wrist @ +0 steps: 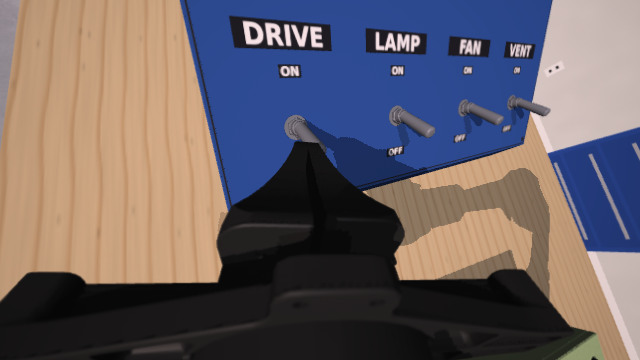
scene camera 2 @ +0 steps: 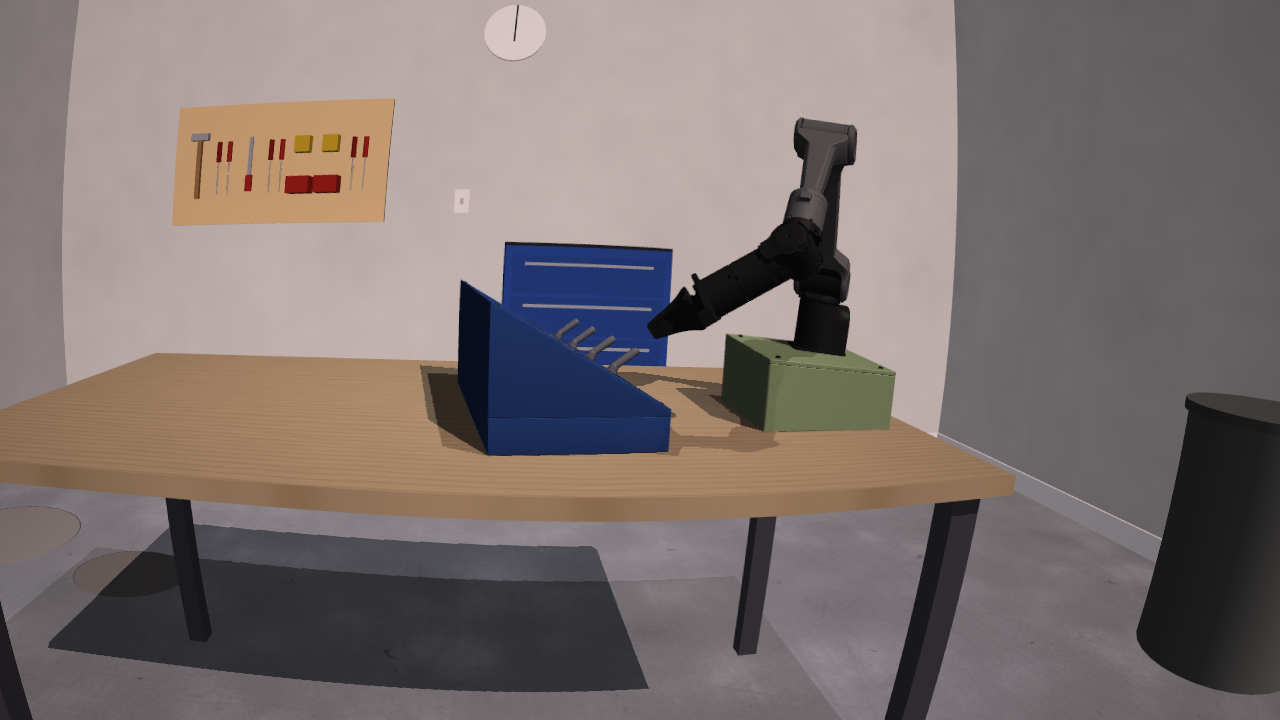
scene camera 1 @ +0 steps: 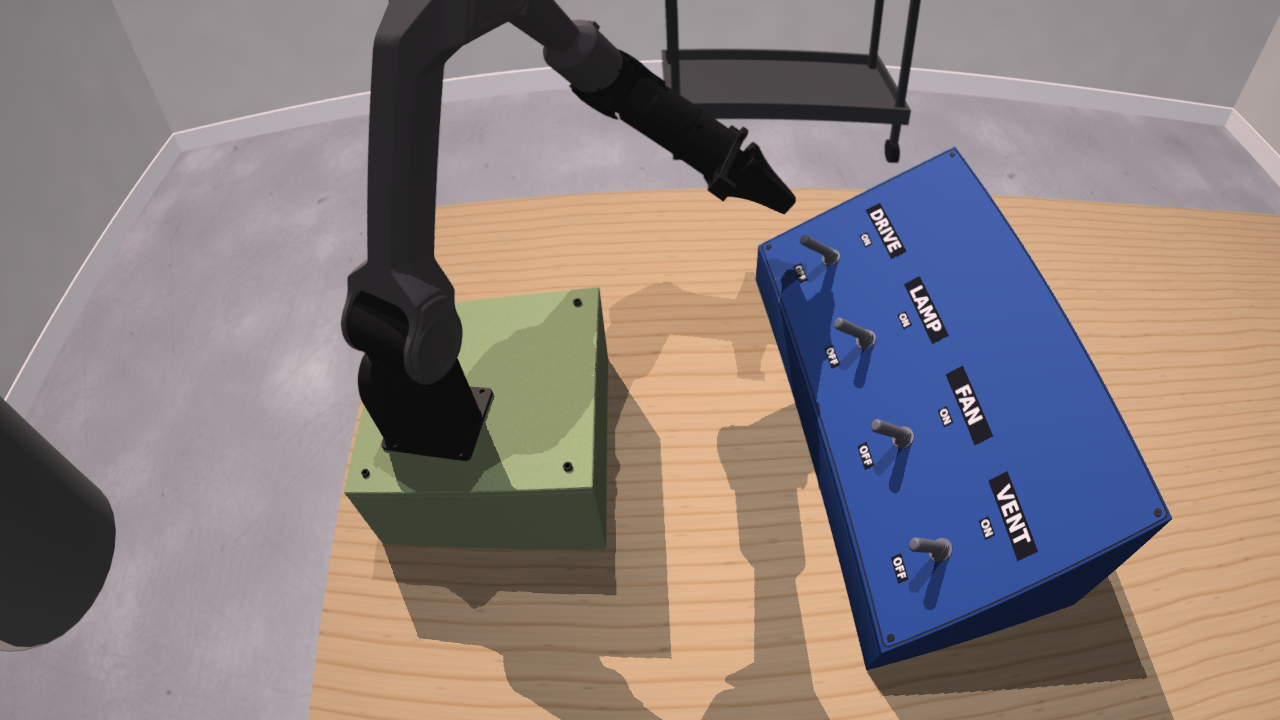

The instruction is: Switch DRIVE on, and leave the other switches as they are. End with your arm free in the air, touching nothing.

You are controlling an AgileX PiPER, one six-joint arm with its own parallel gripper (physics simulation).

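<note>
The blue sloped panel (scene camera 1: 1029, 358) (scene camera 2: 554, 385) (wrist: 345, 95) carries a row of grey toggle levers. The DRIVE lever (scene camera 1: 819, 248) (scene camera 2: 623, 360) (wrist: 304, 132) leans to its OFF side, with its tip partly hidden behind the fingers in the wrist view. The LAMP lever (scene camera 1: 855, 333) (wrist: 412, 121), FAN lever (scene camera 1: 893, 433) (wrist: 481, 112) and VENT lever (scene camera 1: 930, 548) (wrist: 529, 105) also lean to OFF. My gripper (scene camera 1: 789, 205) (scene camera 2: 657, 330) (wrist: 305, 157) is shut and empty. It hangs in the air beyond the DRIVE lever's OFF side, a little above the lever and apart from it in scene camera 2.
The panel and the green base box (scene camera 1: 537, 385) (scene camera 2: 827, 398) of my arm stand on the wooden table (scene camera 1: 698, 394) (scene camera 2: 313, 420). A dark cart (scene camera 1: 805, 112) stands behind the table. A blue drawer cabinet (scene camera 2: 586, 277) (wrist: 600, 195) and a dark bin (scene camera 2: 1217, 546) stand off the table.
</note>
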